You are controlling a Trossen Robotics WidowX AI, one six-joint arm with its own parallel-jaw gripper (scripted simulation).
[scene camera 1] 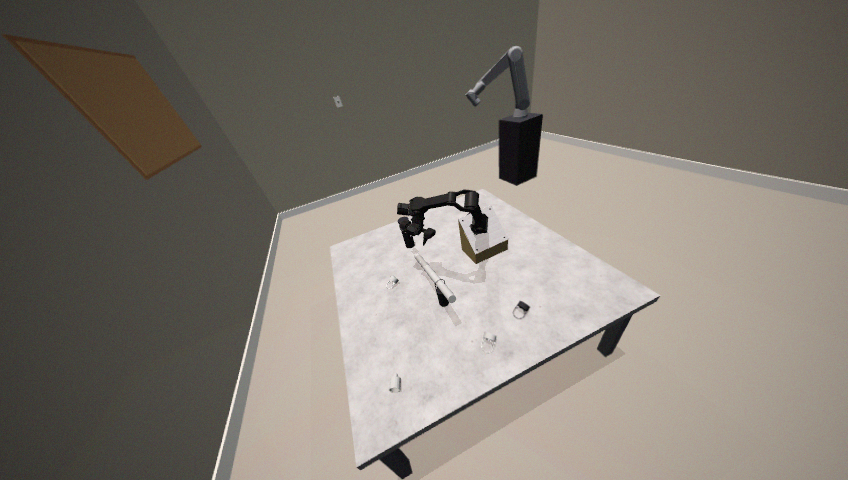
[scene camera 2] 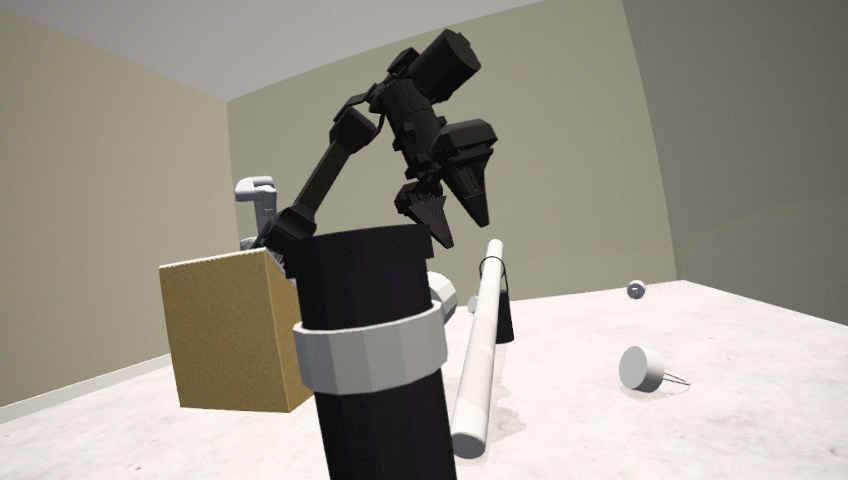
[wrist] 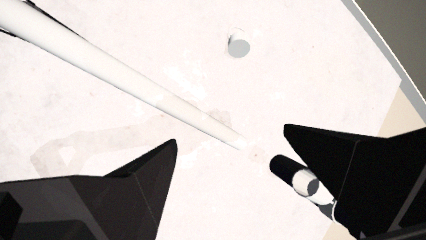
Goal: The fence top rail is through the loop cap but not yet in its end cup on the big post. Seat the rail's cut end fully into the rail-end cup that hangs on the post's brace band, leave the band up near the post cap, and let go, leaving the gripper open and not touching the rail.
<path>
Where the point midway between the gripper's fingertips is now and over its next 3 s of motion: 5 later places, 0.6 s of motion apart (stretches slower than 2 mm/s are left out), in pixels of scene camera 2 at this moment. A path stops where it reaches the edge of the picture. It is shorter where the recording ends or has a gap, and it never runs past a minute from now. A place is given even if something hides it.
My gripper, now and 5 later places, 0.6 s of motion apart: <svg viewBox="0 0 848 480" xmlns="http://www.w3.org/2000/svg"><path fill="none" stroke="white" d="M466 238L470 288L479 326L483 345L486 368L483 377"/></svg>
</path>
